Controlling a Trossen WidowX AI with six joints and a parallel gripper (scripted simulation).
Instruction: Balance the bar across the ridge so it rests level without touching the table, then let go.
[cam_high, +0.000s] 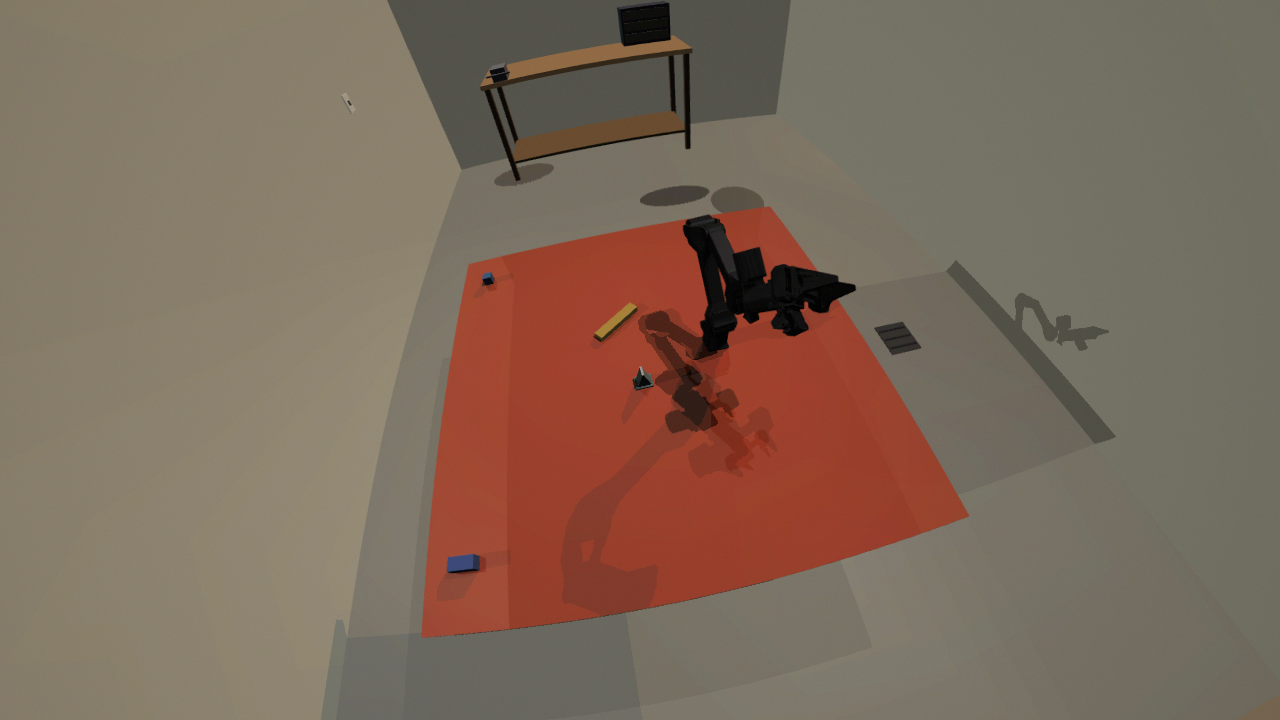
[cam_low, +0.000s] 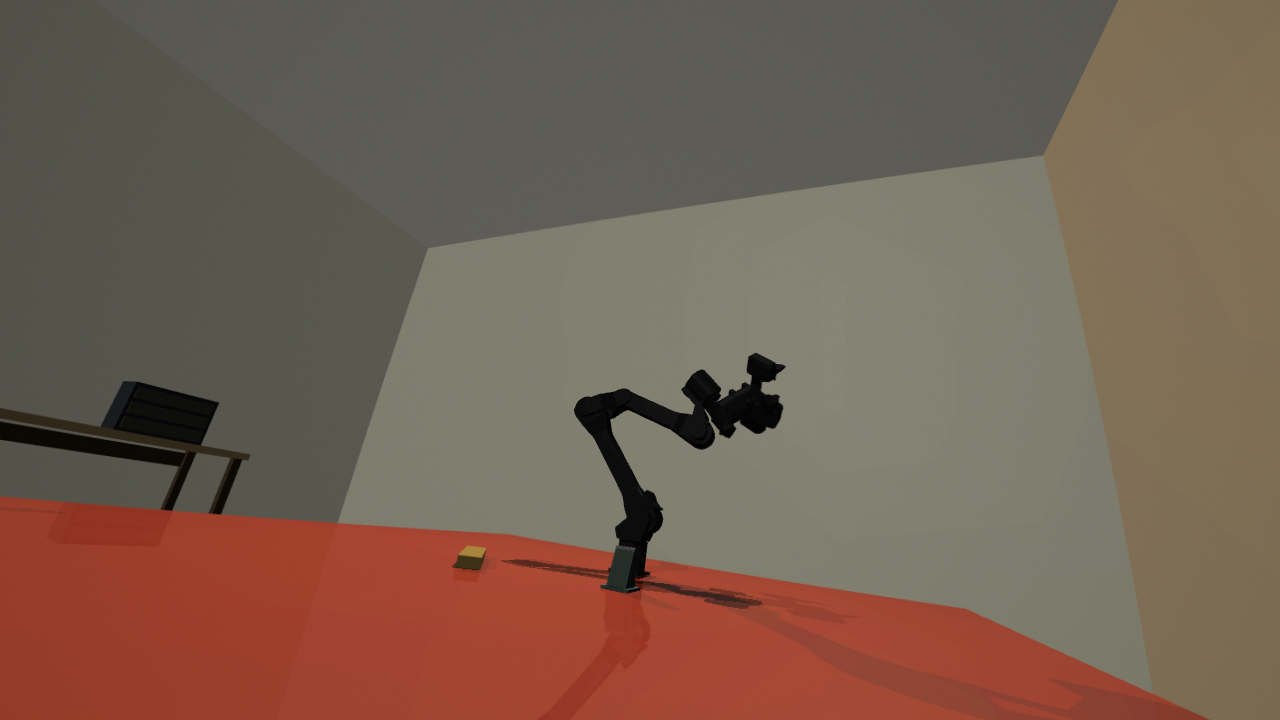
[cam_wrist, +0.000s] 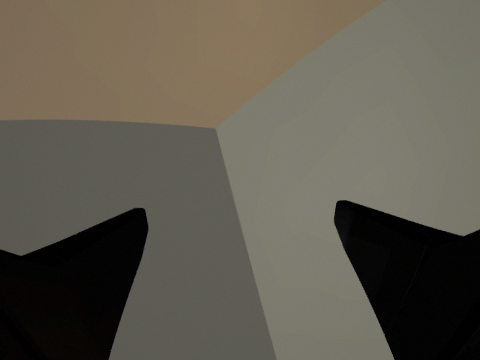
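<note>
Right now the yellow bar is 430 mm below my gripper tip, 420 mm ahead of it and 410 mm to the right of it. From my gripper tip the other things lie so: blue cube: 870 mm ahead, 760 mm to the right, 430 mm below.
</note>
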